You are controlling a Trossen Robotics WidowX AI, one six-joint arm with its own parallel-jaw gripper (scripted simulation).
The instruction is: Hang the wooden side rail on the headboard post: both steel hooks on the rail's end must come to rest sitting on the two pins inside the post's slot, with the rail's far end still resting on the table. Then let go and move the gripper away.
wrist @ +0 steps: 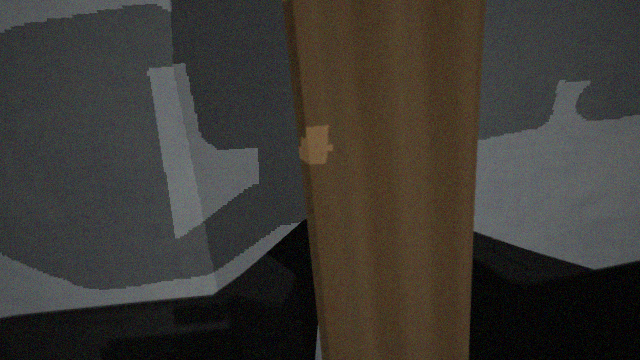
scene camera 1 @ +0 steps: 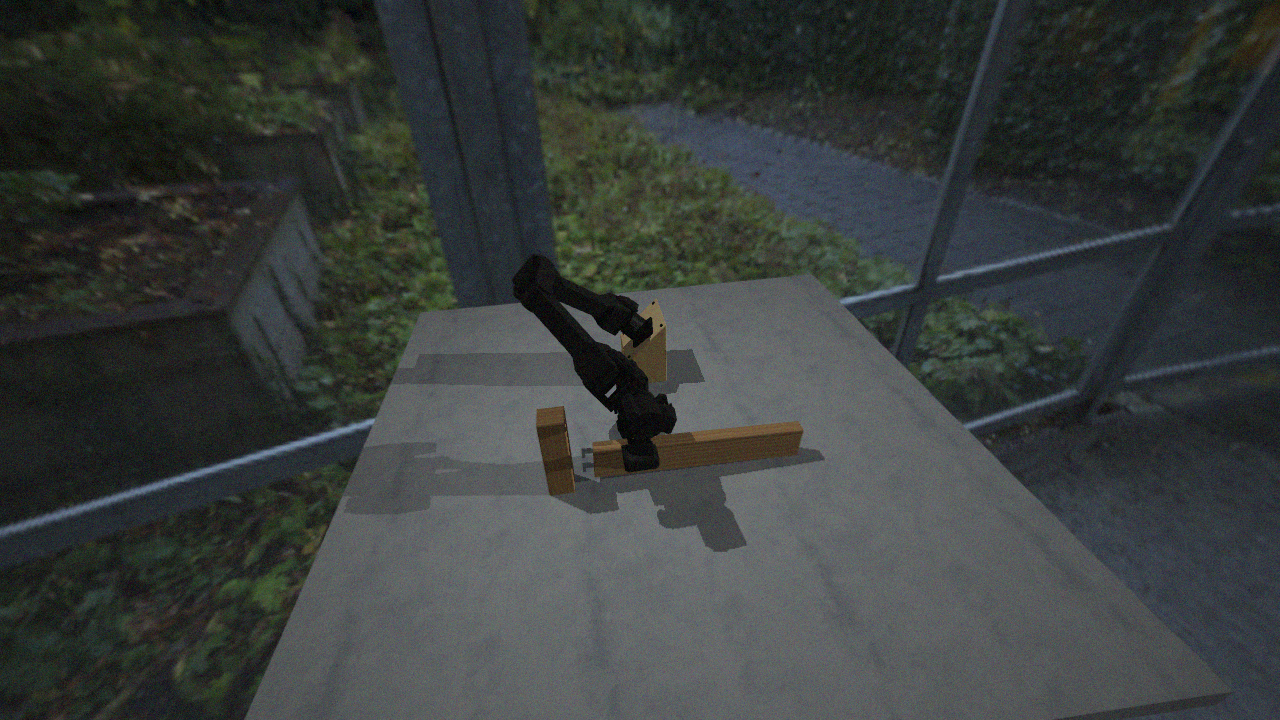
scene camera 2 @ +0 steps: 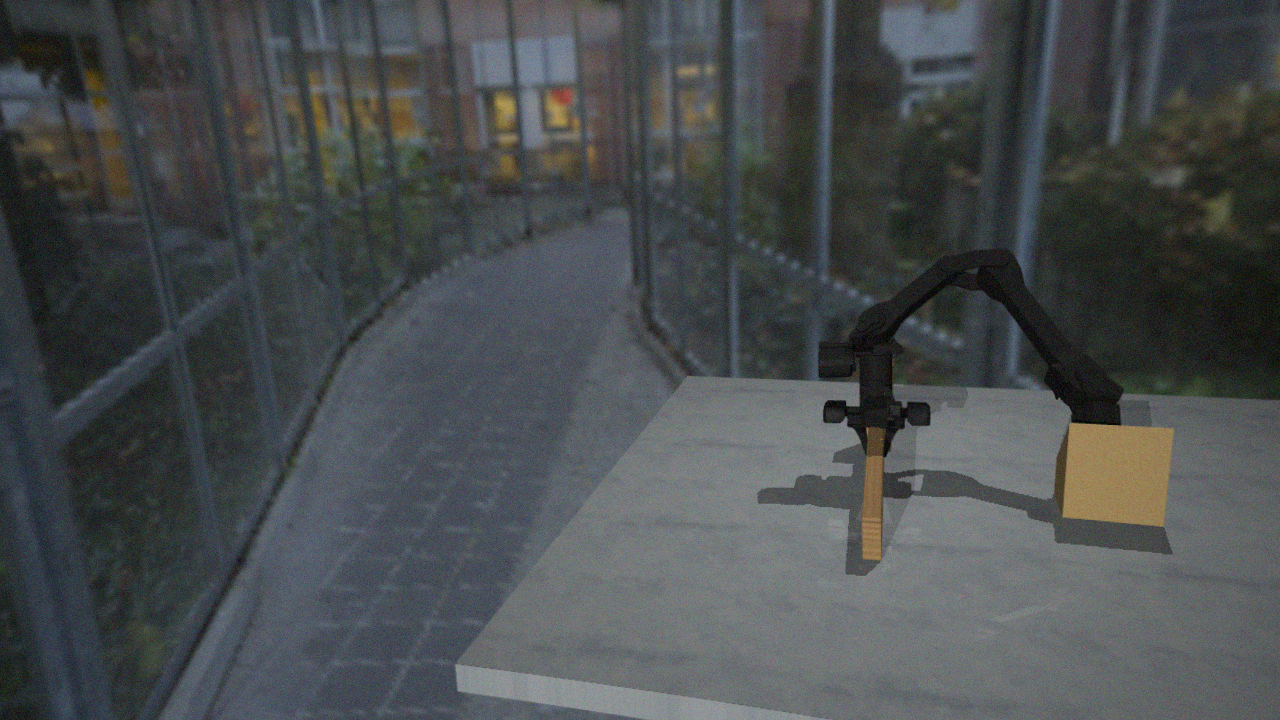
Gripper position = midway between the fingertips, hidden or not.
I see my gripper (scene camera 2: pixel 876 455), a wooden side rail (scene camera 1: pixel 678 450) and a wooden headboard post (scene camera 1: pixel 551 424).
The wooden side rail also shows in the wrist view (wrist: pixel 387 106) and in scene camera 2 (scene camera 2: pixel 872 510). My gripper shows as well in the wrist view (wrist: pixel 358 227) and in scene camera 1 (scene camera 1: pixel 636 460).
